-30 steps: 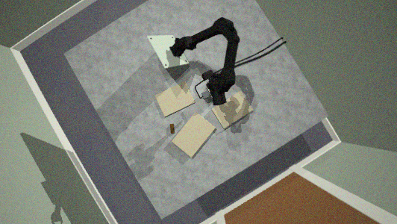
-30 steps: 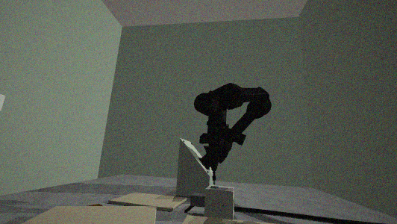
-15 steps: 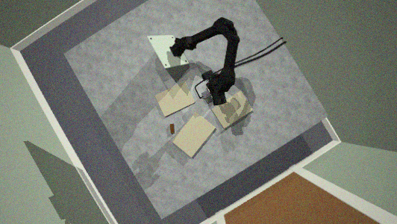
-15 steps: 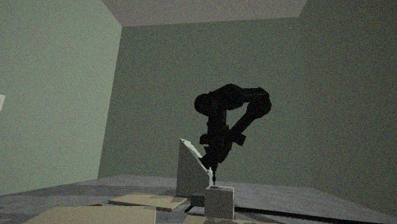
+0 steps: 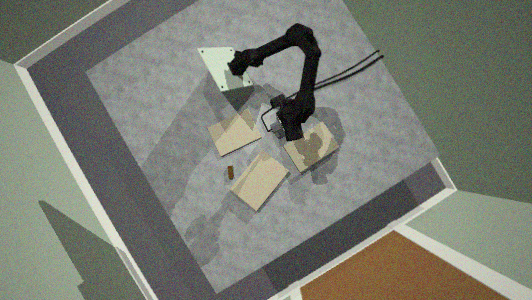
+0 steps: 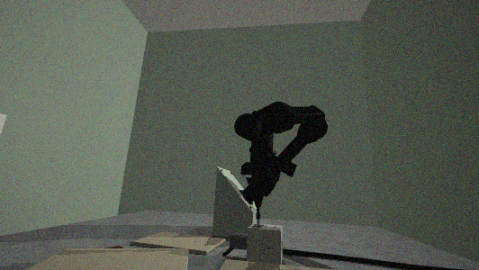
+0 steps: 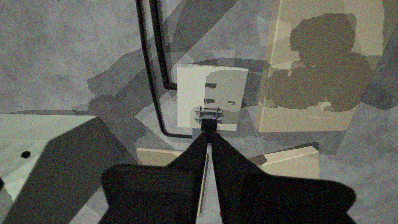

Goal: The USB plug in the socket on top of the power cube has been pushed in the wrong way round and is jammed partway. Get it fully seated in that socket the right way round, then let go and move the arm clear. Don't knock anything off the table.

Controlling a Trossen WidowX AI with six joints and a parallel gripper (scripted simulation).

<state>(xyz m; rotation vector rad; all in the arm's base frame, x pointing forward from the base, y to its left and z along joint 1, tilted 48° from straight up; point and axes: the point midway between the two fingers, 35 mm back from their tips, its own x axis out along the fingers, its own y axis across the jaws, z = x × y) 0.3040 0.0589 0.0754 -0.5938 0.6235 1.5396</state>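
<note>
Now: the dark USB plug 20 mm below my gripper tip. The rest, counted from my gripper tip: brown object 330 mm to the right, 110 mm below, 100 mm ahead.
</note>
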